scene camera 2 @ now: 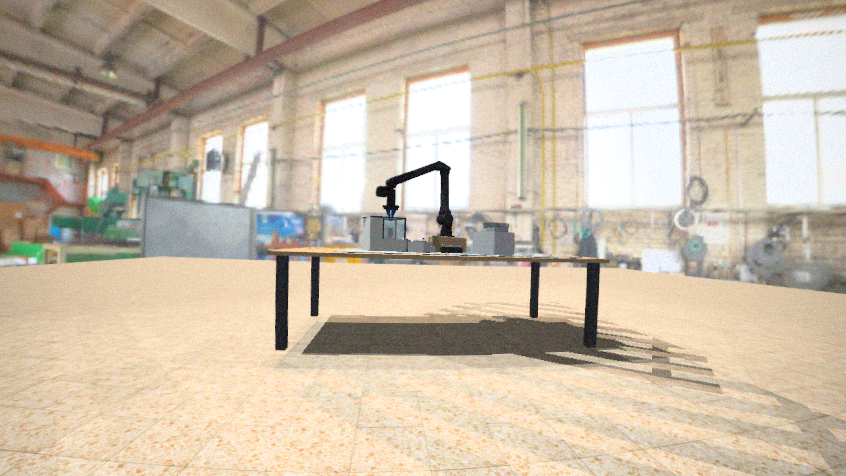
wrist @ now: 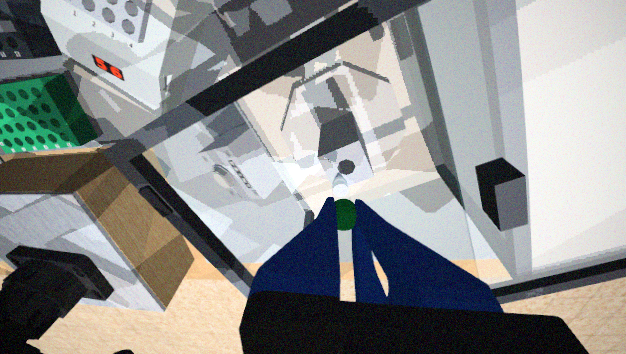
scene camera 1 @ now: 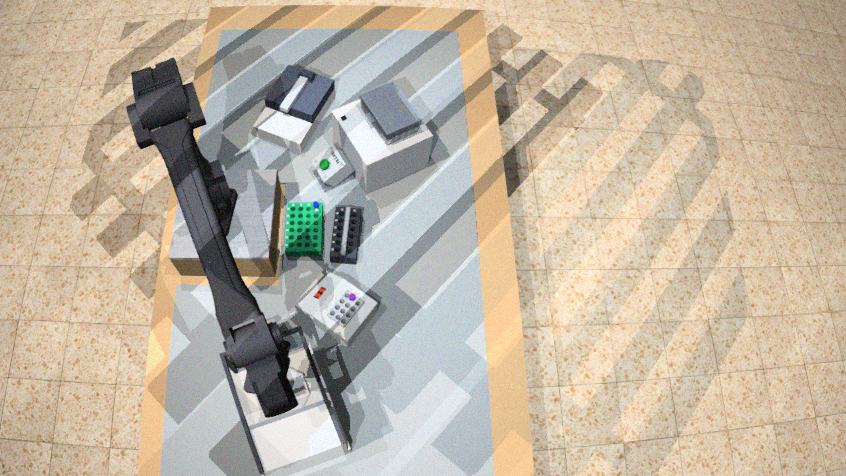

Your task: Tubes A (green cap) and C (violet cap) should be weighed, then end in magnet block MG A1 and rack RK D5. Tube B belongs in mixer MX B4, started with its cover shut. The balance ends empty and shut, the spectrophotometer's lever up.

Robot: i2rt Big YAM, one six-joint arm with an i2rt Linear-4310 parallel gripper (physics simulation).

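Frame: origin at the arm's base, x ahead, y left, z up, level; centimetres.
Where they show: gripper, fingertip midpoint: [scene camera 2: 390, 221] [wrist: 342, 207]; arm's base, origin of the base link: [scene camera 2: 445, 237] [wrist: 67, 269].
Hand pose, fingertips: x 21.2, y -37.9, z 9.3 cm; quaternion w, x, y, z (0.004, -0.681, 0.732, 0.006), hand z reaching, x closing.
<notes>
Each offset is from my fingertips to the centre of the thing. "*": to the spot under its first point.
My gripper [scene camera 2: 390, 213] [wrist: 342, 207] is shut on tube A @[dz -1.2, dx +0.0, dy +0.0 cm] [wrist: 345, 215], by its green cap. Tube A hangs upright over the balance [scene camera 1: 298, 441] [scene camera 2: 379, 233] [wrist: 570, 100], its tip close to the hole of a small holder block @[* dz -4.5, dx +0.4, dy -1.3 cm] [wrist: 360, 162] in the glass chamber. A gap between tip and hole cannot be judged. The arm hides tube A in scene camera 1. Tube B's blue cap @[dz -14.3, dx +1.2, dy +45.1 cm] [scene camera 1: 316, 204] is at a corner of the green rack @[dz -17.8, dx -1.1, dy +40.0 cm] [scene camera 1: 304, 253] [wrist: 80, 115]. Tube C's violet cap @[dz -11.0, dx +12.5, dy +21.7 cm] [scene camera 1: 352, 297] is in a white device @[dz -15.8, dx +8.7, dy +20.9 cm] [scene camera 1: 316, 307] [wrist: 80, 45] reading 56 in the wrist view. The spectrophotometer's lever cannot be made out.
A dark block @[dz -16.9, dx +9.0, dy +39.4 cm] [scene camera 1: 345, 230] with a light central bar stands beside the green rack. A small white box [scene camera 1: 338, 172] with a green knob, a large white device @[* dz -9.3, dx +17.8, dy +55.6 cm] [scene camera 1: 390, 162] with a grey lid and a navy-topped device @[dz -14.2, dx -9.1, dy +74.0 cm] [scene camera 1: 316, 97] stand farther back. A wooden box [scene camera 1: 221, 267] [wrist: 135, 240] lies beneath the arm.
</notes>
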